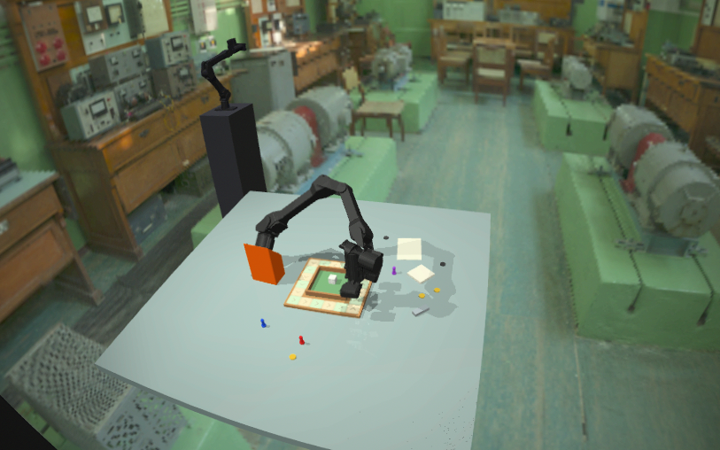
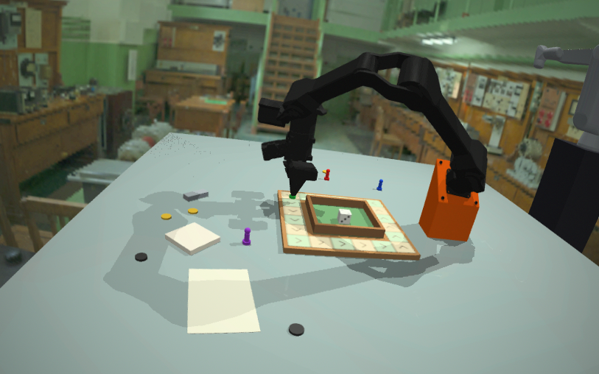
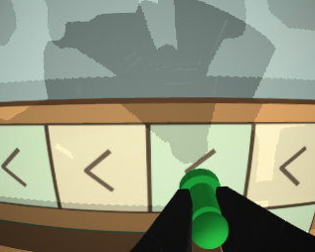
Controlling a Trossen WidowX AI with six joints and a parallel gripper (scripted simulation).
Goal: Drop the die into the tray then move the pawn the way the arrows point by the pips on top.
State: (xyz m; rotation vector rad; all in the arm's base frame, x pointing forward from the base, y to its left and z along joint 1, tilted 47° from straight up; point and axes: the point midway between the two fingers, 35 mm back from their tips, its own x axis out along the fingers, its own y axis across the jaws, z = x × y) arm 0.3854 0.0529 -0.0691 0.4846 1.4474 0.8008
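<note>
My gripper tip is now 10 mm below the green pawn. Round my gripper tip: grey block (230 mm ahead, 30 mm to the left, 30 mm below); then white die (120 mm behind, 60 mm to the left, 10 mm below); then purple pawn (70 mm ahead, 200 mm to the left, 20 mm below).
</note>
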